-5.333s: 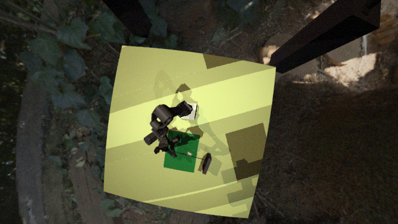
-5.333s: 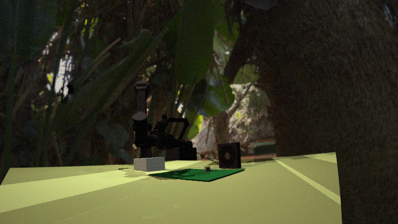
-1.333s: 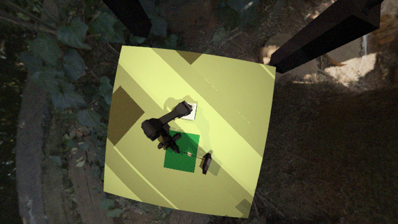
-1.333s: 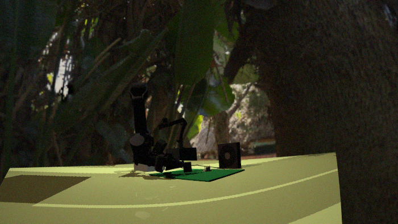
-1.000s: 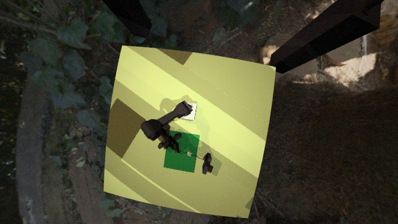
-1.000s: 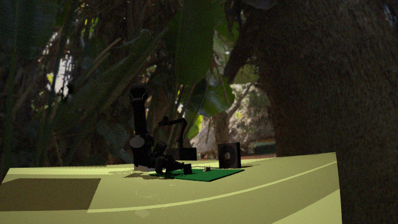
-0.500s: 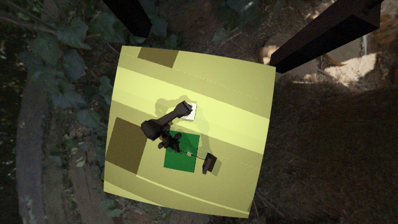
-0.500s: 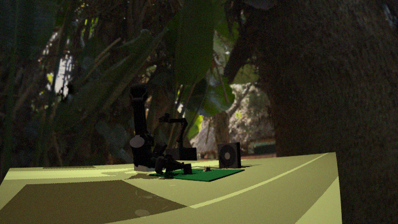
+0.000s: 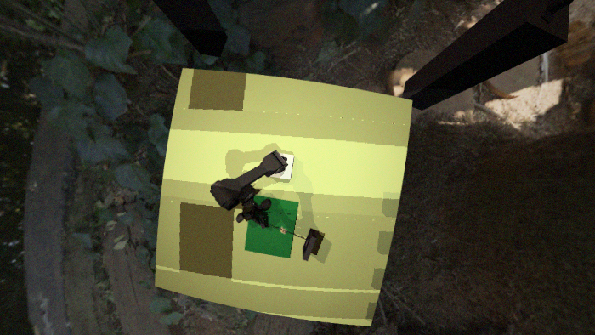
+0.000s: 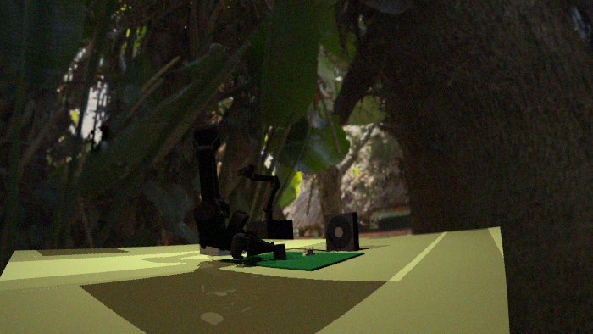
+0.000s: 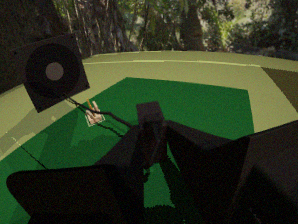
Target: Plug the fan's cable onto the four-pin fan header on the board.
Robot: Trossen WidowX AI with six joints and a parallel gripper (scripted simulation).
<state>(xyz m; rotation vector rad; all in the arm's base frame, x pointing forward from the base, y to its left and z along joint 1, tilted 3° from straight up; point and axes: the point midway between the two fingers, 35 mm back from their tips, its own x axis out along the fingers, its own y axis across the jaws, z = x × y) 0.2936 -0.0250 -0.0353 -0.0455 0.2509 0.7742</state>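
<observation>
My gripper tip is 10 mm above the dark plug. Round my gripper tip: four-pin header: 10 mm ahead, 110 mm to the left, 30 mm below; then black fan: 20 mm ahead, 240 mm to the left, 20 mm above; then green board: 10 mm ahead, 40 mm to the left, 50 mm below.
</observation>
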